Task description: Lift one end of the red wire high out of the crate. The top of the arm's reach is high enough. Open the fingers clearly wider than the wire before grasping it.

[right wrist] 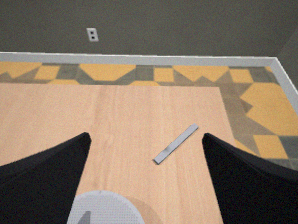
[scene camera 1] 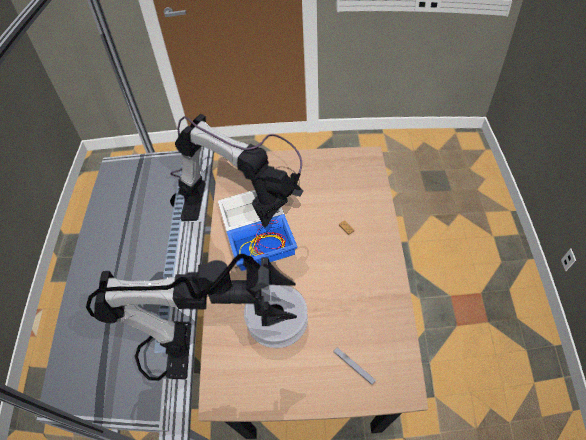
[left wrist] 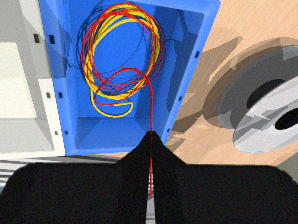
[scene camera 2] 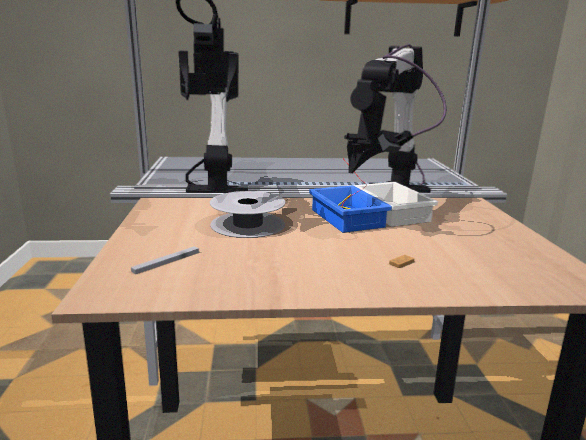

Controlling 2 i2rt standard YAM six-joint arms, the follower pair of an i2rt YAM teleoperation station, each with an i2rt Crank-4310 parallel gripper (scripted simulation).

Scene:
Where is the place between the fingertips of my right gripper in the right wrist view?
146, 135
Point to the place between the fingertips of my left gripper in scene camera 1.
265, 226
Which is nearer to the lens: the grey spool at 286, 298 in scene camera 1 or the white crate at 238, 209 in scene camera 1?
The grey spool.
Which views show my right gripper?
The right wrist view, scene camera 1 and scene camera 2 only.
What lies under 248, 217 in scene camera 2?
A grey spool.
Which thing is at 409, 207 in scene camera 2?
A white crate.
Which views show my left gripper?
Scene camera 1, the left wrist view and scene camera 2 only.

